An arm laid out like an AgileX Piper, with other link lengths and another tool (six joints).
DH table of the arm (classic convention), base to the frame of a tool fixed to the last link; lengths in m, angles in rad. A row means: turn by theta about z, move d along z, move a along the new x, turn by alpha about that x. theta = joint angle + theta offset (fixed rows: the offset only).
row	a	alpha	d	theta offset
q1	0	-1.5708	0.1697	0
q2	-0.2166	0	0	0.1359
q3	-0.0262	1.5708	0	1.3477
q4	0	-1.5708	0.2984	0
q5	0	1.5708	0	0
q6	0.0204	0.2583	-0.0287	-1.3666
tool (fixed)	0	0	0.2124	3.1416
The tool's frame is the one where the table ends.
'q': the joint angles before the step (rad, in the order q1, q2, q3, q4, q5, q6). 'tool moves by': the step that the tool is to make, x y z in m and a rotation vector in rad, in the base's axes. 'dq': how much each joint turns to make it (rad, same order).
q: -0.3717 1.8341 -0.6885 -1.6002 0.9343 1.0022
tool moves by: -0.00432 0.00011 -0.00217 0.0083 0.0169 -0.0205
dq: 0.0022 0.0000 0.0000 0.0344 0.0095 -0.0234
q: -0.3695 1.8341 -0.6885 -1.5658 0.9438 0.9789
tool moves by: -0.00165 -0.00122 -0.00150 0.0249 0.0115 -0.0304
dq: 0.0000 0.0000 -0.0185 0.0636 0.0000 -0.0473
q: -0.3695 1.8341 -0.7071 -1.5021 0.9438 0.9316
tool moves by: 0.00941 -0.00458 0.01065 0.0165 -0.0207 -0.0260
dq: 0.0000 -0.0110 -0.0539 0.0718 0.0000 -0.0640
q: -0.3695 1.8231 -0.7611 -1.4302 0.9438 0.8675
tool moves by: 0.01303 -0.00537 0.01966 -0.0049 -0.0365 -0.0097
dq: 0.0000 -0.0236 -0.0556 0.0439 0.0059 -0.0530
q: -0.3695 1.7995 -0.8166 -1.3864 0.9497 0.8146
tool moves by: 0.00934 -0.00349 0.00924 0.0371 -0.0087 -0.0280
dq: 0.0000 -0.0015 -0.0689 0.0999 0.0075 -0.0932
